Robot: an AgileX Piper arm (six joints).
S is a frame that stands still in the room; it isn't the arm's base.
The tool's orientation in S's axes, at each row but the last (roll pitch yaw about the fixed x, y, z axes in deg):
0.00, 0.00, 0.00
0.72, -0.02, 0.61
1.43, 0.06, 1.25
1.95, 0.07, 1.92
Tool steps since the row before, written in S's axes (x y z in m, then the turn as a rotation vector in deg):
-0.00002, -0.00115, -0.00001, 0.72, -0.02, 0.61
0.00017, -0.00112, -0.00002, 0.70, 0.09, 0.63
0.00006, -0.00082, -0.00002, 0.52, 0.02, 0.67
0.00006, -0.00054, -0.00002, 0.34, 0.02, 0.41
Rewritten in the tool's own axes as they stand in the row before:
-0.00002, -0.00115, -0.00001, 0.72, -0.02, 0.61
0.00016, -0.00112, -0.00001, 0.70, 0.09, 0.63
0.00004, -0.00082, 0.00000, 0.52, 0.03, 0.67
0.00004, -0.00054, 0.00000, 0.34, 0.02, 0.41

